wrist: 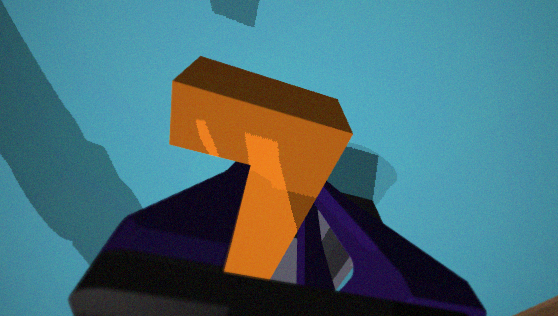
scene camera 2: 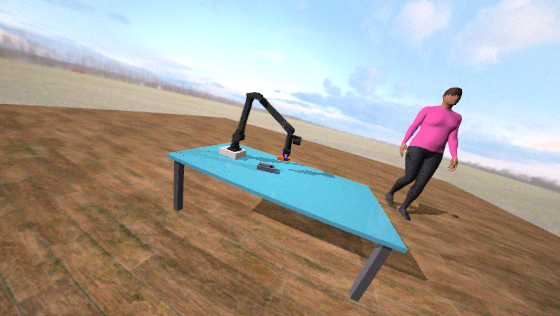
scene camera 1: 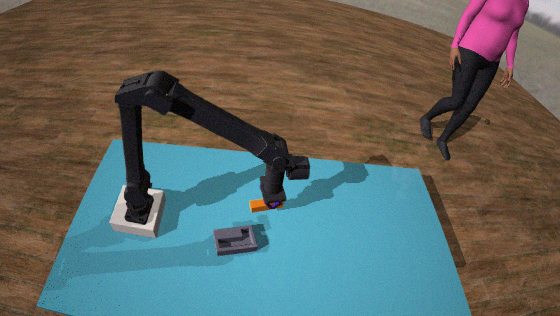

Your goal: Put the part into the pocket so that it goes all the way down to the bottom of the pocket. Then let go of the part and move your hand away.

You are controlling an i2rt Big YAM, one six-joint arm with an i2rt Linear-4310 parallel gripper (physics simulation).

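Places are measured from the arm's base along level axes (x left, y ahead, z down), in metres.
Where they show: gripper, fingertip midpoint: (wrist: 276,171) (scene camera 2: 284,159) (scene camera 1: 270,204); arm's base, origin of the base link: (scene camera 2: 234,149) (scene camera 1: 139,209).
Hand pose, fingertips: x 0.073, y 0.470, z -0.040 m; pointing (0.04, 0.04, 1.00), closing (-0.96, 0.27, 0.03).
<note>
Things, the pixels of their top centre, and the offset from my fingertips. Level surfaces: height alone.
- orange L-shaped part, middle of its top: (wrist: 232,223) (scene camera 1: 266,197) (scene camera 2: 284,156) dx +0.010, dy -0.017, dz -0.027 m
- grey block with the pocket, middle of its top: (wrist: 313,261) (scene camera 1: 234,237) (scene camera 2: 266,165) dx -0.114, dy -0.111, dz +0.060 m
- blue table, its level: dz +0.097 m
My gripper (scene camera 1: 274,204) (scene camera 2: 285,157) (wrist: 276,171) points down and is shut on the orange L-shaped part (scene camera 1: 258,206) (scene camera 2: 280,158) (wrist: 250,107). In the wrist view the purple fingers hold its long leg, and the short leg sticks out past the fingertips. The part appears to be held above the table, apart from the pocket. The grey block with the pocket (scene camera 1: 236,251) (scene camera 2: 265,168) lies on the table, nearer the front and a little left of the gripper in scene camera 1. Its recess is open upward. The block does not show in the wrist view.
The blue table (scene camera 1: 360,250) (scene camera 2: 320,195) carries the arm's white base block (scene camera 1: 134,228) (scene camera 2: 231,154) at the left. The arm's shadows fall across the tabletop. A person in a pink top (scene camera 1: 492,35) (scene camera 2: 435,130) is beyond the table, at the right.
</note>
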